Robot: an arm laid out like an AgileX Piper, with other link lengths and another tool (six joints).
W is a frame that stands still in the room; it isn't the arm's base.
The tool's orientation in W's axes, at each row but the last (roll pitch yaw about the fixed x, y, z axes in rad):
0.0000 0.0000 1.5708
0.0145 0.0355 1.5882
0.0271 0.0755 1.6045
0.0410 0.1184 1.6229
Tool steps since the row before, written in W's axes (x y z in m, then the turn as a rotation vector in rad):
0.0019 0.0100 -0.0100 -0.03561 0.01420 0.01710
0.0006 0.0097 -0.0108 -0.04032 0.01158 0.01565
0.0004 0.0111 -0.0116 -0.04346 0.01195 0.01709
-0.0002 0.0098 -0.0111 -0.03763 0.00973 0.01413
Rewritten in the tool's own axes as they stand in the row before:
0.0100 -0.0019 -0.0100 0.01420 0.03561 0.01710
0.0101 -0.0009 -0.0104 0.01172 0.04034 0.01549
0.0119 -0.0011 -0.0107 0.01208 0.04351 0.01688
0.0110 -0.0007 -0.0098 0.00993 0.03767 0.01388

